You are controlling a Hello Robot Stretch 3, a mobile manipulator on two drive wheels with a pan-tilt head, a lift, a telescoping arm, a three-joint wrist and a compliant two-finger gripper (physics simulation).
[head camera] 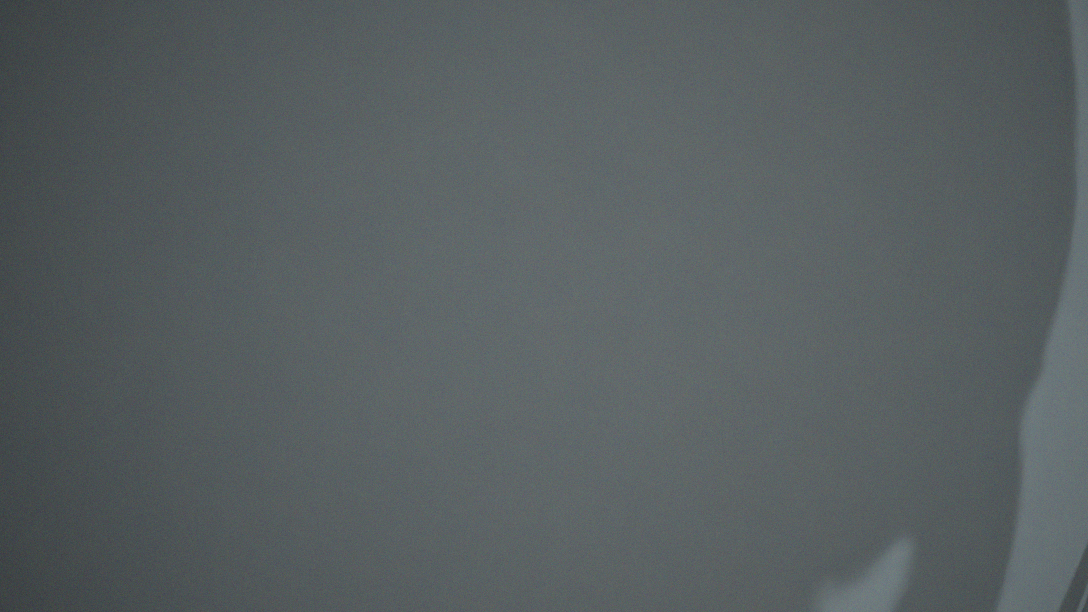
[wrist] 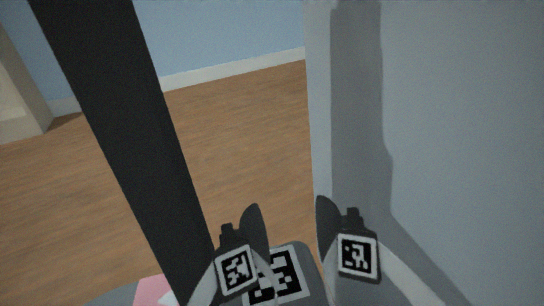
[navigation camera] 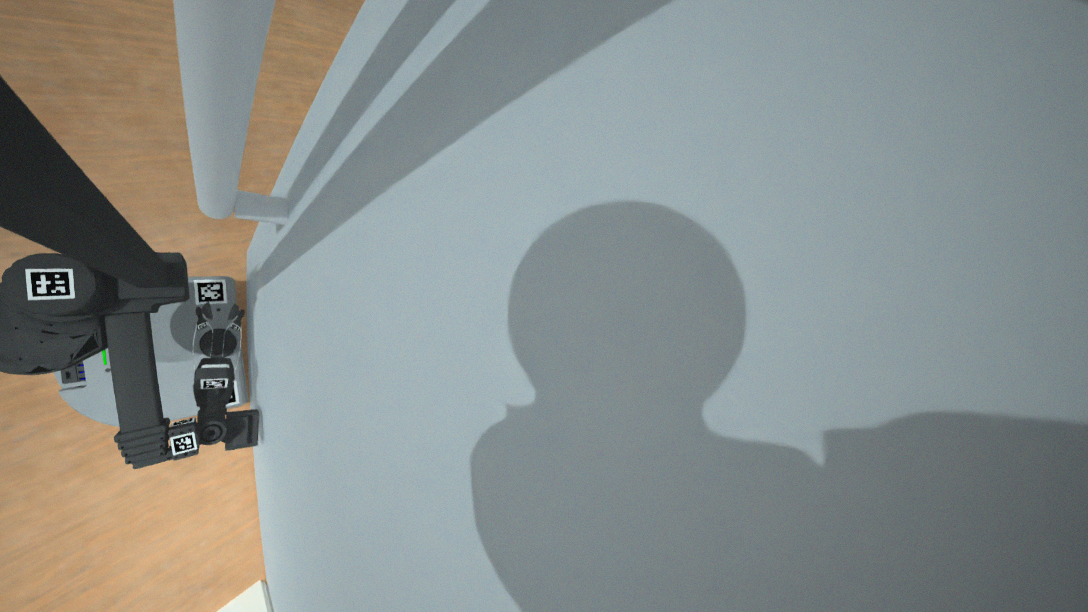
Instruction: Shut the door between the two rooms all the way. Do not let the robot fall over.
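Pixels of known places: gripper, fingertip midpoint: (navigation camera: 221, 303); robot's base, origin of the base link: (navigation camera: 217, 340).
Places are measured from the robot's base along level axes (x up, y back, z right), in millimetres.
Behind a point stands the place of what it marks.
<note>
The grey-blue door (head camera: 532, 304) (navigation camera: 395, 342) {x 1097, y -72, z -36 mm} (wrist: 465, 125) stands very close to the robot; a dim grey surface with shadow fills most of the head view. Its long bar handle (navigation camera: 224, 98) {x 1026, y -17, z -171 mm} runs along the upper left of the navigation view, with one mount by the door's surface. My gripper (navigation camera: 220, 312) {x 257, y -17, z -96 mm} (wrist: 289, 220) {x 257, y -17, z -96 mm} is open, its fingers apart with nothing between them. It is folded back over the base, just beside the door in the navigation view. The base and the wrist parts come right up to the door's lower edge; contact is unclear. The door's latch and closing frame are hidden.
The robot's black mast (navigation camera: 68, 167) {x 964, y 49, z -143 mm} (wrist: 130, 140) rises beside the folded arm. Wood floor (navigation camera: 91, 525) {x 0, y 288, z 411 mm} (wrist: 240, 130) lies around the base. A blue wall (wrist: 225, 30) with white skirting stands beyond, and a beige piece (wrist: 20, 95) is at left. A pale trim corner (navigation camera: 249, 599) {x 53, y 29, z 761 mm} shows at the bottom.
</note>
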